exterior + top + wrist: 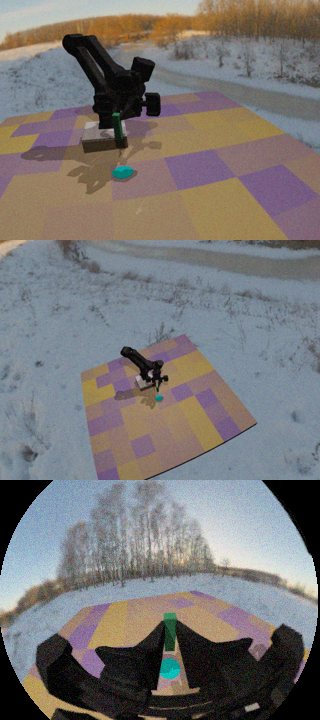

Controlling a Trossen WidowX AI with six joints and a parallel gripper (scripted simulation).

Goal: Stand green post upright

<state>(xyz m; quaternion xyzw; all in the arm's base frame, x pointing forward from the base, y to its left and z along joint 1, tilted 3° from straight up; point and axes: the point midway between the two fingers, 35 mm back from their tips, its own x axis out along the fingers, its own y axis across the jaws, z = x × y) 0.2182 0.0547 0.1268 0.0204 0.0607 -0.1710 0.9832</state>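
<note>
Right now the cyan circle is 1 cm behind my gripper tip, 1 cm to the right of it and 16 cm below it. From my gripper tip the other things lie so: green post (2 cm below).
</note>
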